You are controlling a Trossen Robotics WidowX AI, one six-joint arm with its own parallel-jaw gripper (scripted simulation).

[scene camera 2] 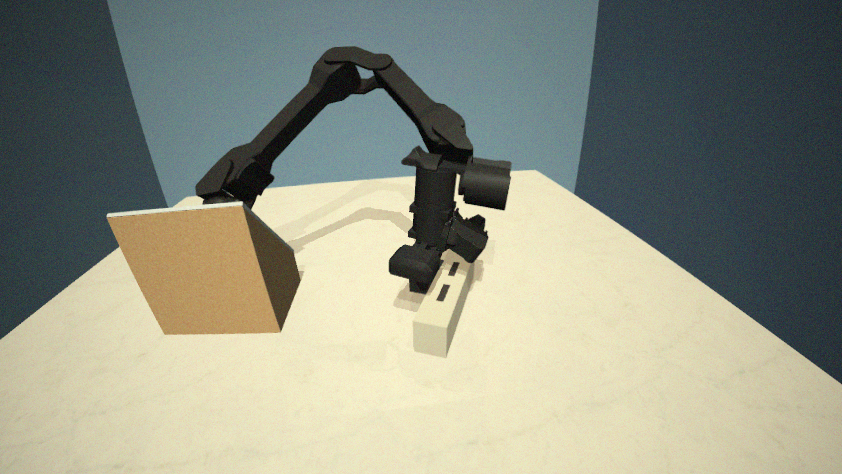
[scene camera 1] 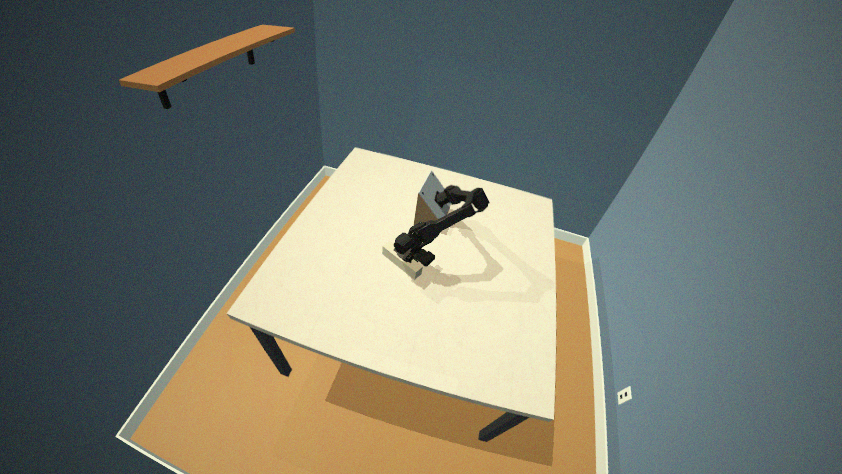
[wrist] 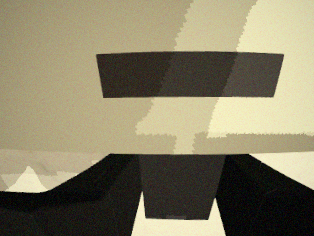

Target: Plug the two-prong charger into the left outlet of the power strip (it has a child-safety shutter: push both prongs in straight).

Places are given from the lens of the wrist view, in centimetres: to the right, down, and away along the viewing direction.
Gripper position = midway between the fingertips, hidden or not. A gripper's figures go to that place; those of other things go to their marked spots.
my gripper [wrist: 177, 140]: 1, 1, 9
dark charger [wrist: 183, 187]: 1, 3, 7
